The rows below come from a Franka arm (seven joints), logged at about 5 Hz.
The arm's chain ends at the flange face. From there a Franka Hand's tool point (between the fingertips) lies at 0.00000 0.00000 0.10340 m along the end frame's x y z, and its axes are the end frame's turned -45 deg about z.
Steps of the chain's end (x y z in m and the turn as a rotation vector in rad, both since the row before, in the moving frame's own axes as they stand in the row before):
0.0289, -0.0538, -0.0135, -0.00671, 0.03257, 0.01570
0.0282, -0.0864, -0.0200, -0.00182, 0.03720, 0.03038
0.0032, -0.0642, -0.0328, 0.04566, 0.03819, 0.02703
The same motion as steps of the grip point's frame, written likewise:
0.0603, -0.0147, -0.0136, -0.02778, 0.01829, 0.01570
0.0836, -0.0383, -0.0201, -0.02759, 0.02502, 0.03038
0.0538, -0.0436, -0.0330, 0.00528, 0.05929, 0.02703

